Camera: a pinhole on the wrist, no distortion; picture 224 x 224 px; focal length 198.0 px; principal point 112.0 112.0 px. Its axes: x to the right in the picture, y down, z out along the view. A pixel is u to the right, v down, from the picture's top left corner.
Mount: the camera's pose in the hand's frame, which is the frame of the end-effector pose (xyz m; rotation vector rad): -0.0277 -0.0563 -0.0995 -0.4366 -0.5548 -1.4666
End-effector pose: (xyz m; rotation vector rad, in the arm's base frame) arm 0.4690 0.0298 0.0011 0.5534 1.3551 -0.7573
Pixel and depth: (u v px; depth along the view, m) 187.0 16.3 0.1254
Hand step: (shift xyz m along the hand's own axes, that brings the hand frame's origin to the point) -0.0978 -0.0242 0.0258
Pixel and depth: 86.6 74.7 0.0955
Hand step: -0.0540 0.0089 -0.0313
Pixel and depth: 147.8 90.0 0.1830
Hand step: -0.0629 0.0242 0.0657
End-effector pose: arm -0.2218 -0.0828 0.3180 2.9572 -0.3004 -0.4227
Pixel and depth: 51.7 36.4 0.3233
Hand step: -0.1800 0.2061 0.0939
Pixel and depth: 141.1 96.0 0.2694
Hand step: -0.0715 0.0701 0.1387
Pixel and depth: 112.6 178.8 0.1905
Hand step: 0.0202 0.0603 0.0571
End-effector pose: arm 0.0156 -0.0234 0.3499 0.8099 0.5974 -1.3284
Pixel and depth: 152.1 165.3 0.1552
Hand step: 0.0014 0.0132 0.0459
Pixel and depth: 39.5 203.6 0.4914
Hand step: 0.1536 0.3943 0.1999
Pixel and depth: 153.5 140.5 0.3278
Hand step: -0.0072 0.0858 0.2067
